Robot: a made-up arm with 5 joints.
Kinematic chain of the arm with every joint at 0, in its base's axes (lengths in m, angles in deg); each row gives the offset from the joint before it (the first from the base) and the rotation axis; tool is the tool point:
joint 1: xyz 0 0 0.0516 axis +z
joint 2: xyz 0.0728 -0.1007 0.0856 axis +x
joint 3: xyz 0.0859 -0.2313 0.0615 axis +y
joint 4: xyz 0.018 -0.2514 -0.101 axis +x
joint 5: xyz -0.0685 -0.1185 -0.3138 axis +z
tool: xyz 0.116 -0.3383 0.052
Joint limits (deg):
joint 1: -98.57..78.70
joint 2: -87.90..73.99
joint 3: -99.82..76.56
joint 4: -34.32..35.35
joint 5: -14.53..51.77
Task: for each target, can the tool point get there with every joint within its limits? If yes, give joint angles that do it. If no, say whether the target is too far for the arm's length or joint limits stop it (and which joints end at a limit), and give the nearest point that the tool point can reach.
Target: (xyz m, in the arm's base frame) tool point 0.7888 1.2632 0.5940
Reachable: no: too far | nearest point 0.7271 0.6180 0.6648 | short by 0.652 m
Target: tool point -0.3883 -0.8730 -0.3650
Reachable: yes | joints -31.08 17.01 32.85 -11.86 10.51
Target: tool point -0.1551 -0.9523 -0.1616
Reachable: yes | joints -30.76 -3.40 8.89 1.77 39.94
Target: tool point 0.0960 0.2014 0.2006
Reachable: no: joint limits stop it (at a limit: joint 2, joint 3, joint 4, joint 5) | nearest point 0.2716 0.5697 0.6766 | short by 0.627 m
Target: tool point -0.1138 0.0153 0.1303
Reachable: no: joint limits stop it (at a limit: joint 2, joint 3, joint 4, joint 5) | nearest point -0.2213 0.0298 -0.4558 | short by 0.596 m
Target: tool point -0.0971 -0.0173 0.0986
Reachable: no: joint limits stop it (at a limit: joint 2, joint 3, joint 4, joint 5) | nearest point -0.2199 -0.0392 -0.4558 | short by 0.568 m
